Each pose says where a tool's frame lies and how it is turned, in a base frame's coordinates. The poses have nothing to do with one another.
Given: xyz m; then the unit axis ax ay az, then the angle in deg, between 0 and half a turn.
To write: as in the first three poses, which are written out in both.
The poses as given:
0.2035, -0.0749, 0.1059, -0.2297, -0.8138, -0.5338, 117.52
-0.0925, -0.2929, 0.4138, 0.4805, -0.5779, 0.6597, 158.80
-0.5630, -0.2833, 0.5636, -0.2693, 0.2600, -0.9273, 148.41
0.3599, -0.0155, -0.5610, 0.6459, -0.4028, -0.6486, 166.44
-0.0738, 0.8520, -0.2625, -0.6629, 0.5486, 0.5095, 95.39
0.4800, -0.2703, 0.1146, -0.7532, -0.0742, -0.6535, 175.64
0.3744, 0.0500, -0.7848, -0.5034, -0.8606, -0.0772, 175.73
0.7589, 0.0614, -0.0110, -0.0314, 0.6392, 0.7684, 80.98
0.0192, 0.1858, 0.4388, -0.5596, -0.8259, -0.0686, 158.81
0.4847, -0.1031, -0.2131, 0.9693, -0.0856, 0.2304, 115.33
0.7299, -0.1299, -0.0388, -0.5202, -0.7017, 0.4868, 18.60
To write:
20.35, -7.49, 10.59, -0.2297, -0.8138, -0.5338, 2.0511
-9.25, -29.29, 41.38, 0.4805, -0.5779, 0.6597, 2.7716
-56.30, -28.33, 56.36, -0.2693, 0.2600, -0.9273, 2.5902
35.99, -1.55, -56.10, 0.6459, -0.4028, -0.6486, 2.9049
-7.38, 85.20, -26.25, -0.6629, 0.5486, 0.5095, 1.6649
48.00, -27.03, 11.46, -0.7532, -0.0742, -0.6535, 3.0655
37.44, 5.00, -78.48, -0.5034, -0.8606, -0.0772, 3.0671
75.89, 6.14, -1.10, -0.0314, 0.6392, 0.7684, 1.4134
1.92, 18.58, 43.88, -0.5596, -0.8259, -0.0686, 2.7718
48.47, -10.31, -21.31, 0.9693, -0.0856, 0.2304, 2.0129
72.99, -12.99, -3.88, -0.5202, -0.7017, 0.4868, 0.3246

